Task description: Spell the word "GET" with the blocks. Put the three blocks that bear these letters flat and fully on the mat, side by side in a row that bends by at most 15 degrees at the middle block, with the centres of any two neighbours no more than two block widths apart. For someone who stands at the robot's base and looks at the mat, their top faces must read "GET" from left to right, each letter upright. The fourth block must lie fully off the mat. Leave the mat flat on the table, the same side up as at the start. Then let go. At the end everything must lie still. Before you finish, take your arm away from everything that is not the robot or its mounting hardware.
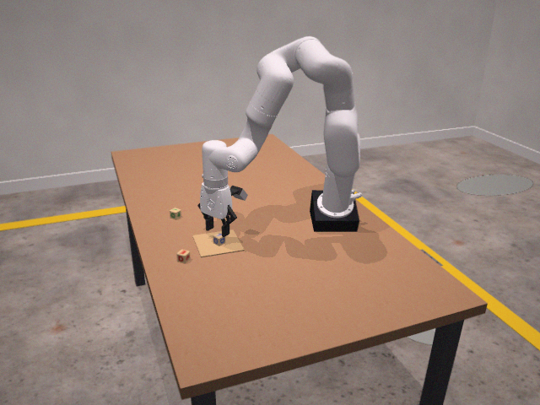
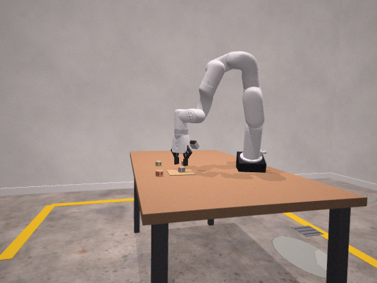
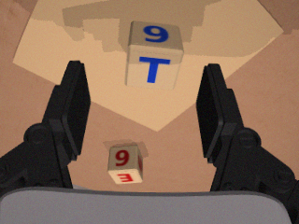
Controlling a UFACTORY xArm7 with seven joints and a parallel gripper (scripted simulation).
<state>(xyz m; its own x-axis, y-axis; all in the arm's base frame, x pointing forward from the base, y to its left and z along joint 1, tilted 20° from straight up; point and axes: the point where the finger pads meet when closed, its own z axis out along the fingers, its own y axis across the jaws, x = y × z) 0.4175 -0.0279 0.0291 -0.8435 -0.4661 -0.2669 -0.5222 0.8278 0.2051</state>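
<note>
My gripper is now 6 cm above the tan mat. Also, from my hand: green-lettered block 9 cm ahead, 24 cm to the right, 4 cm below; black-lettered block 8 cm behind, 22 cm to the right, 4 cm below; red-lettered block 13 cm ahead, 6 cm to the left, 4 cm below.
</note>
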